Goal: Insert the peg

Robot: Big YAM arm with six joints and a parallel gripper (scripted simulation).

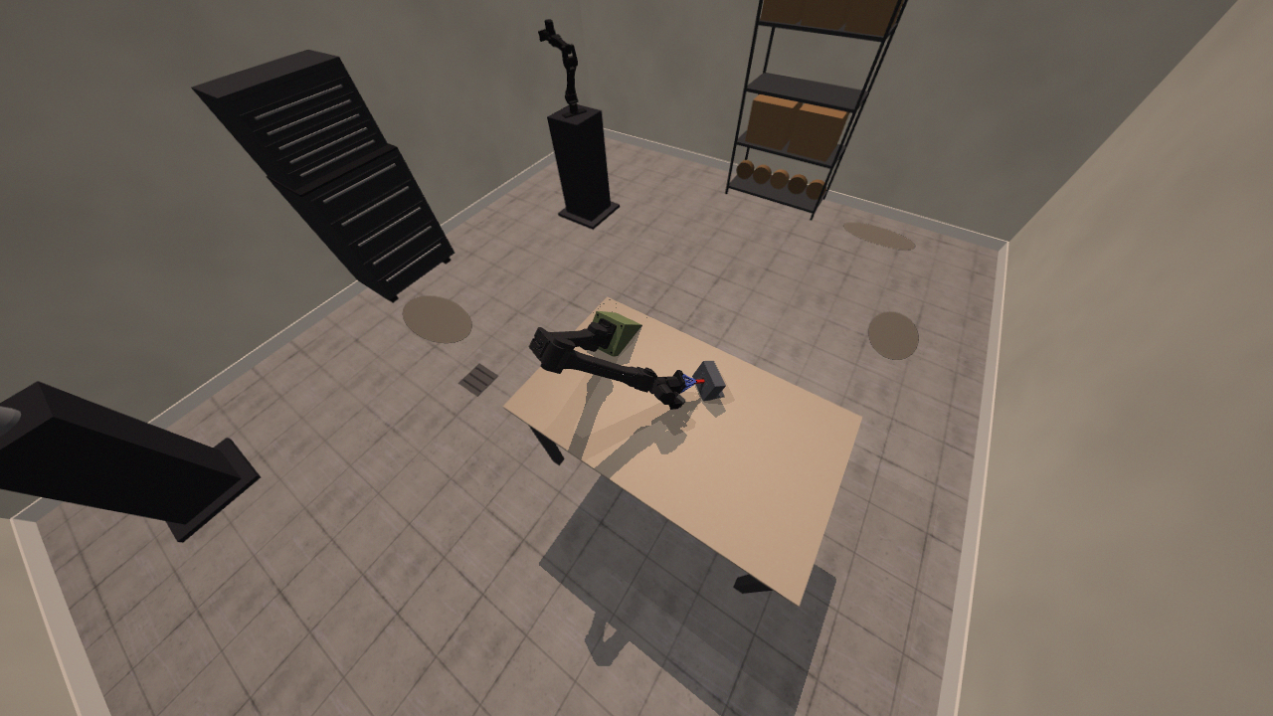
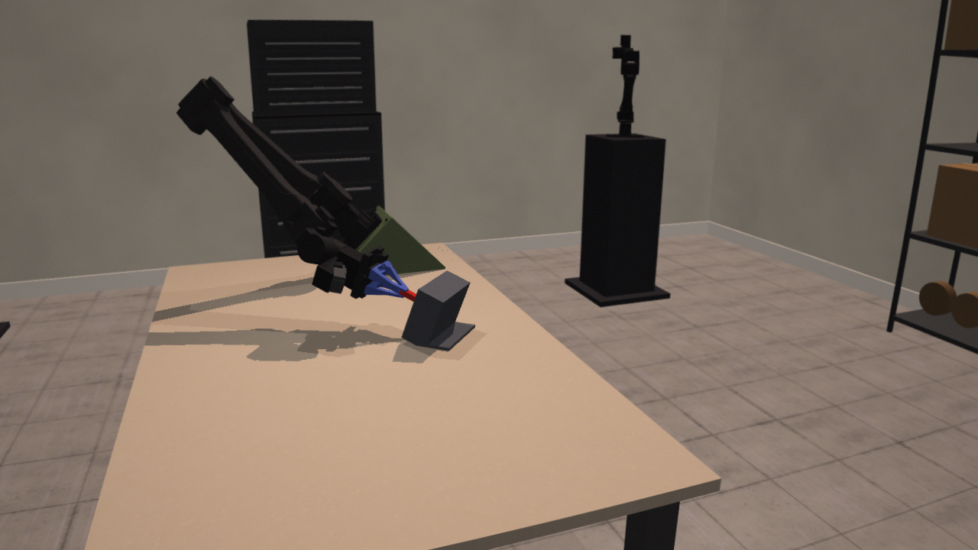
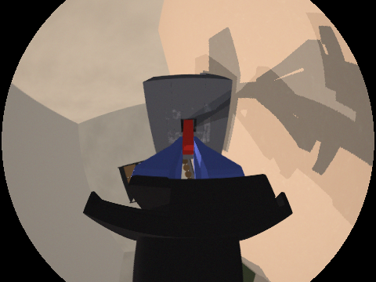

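The flat base plate is 60 mm ahead of my hand, 80 mm to the left of it and 80 mm below it. Round my hand: red peg: 20 mm ahead, 30 mm to the left, 10 mm below.
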